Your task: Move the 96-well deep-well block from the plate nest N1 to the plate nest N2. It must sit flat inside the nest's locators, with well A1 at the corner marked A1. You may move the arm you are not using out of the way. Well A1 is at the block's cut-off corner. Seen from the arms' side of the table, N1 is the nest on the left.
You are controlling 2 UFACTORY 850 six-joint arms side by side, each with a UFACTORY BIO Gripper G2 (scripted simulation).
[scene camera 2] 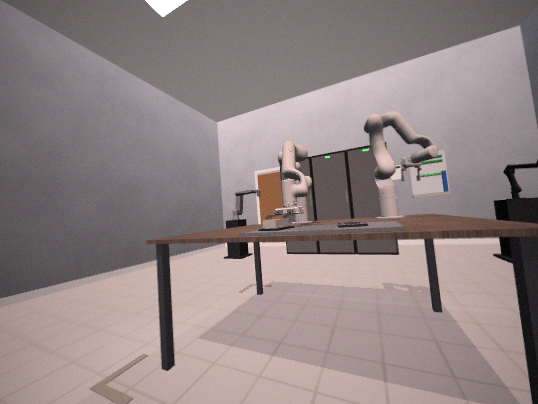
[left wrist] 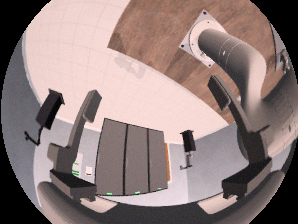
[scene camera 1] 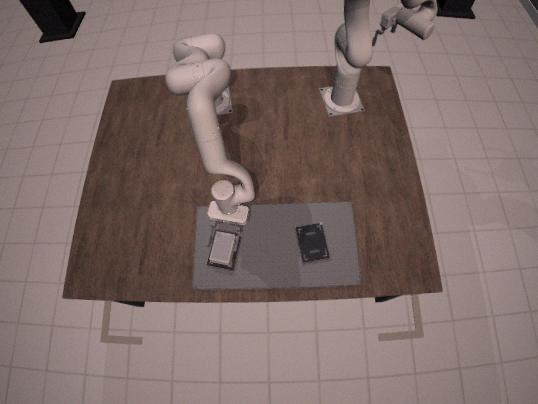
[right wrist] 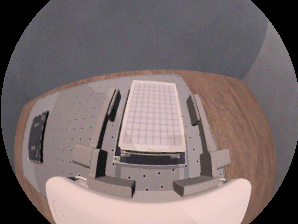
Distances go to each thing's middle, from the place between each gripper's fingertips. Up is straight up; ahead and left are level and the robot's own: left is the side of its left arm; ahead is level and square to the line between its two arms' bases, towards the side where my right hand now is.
Labels:
Right now my right hand is 40 mm above the pale deep-well block [right wrist: 152, 125] and 10 mm short of it.
I see the pale deep-well block 990 mm ahead of my left hand, 760 mm to the right of it and 250 mm below it.

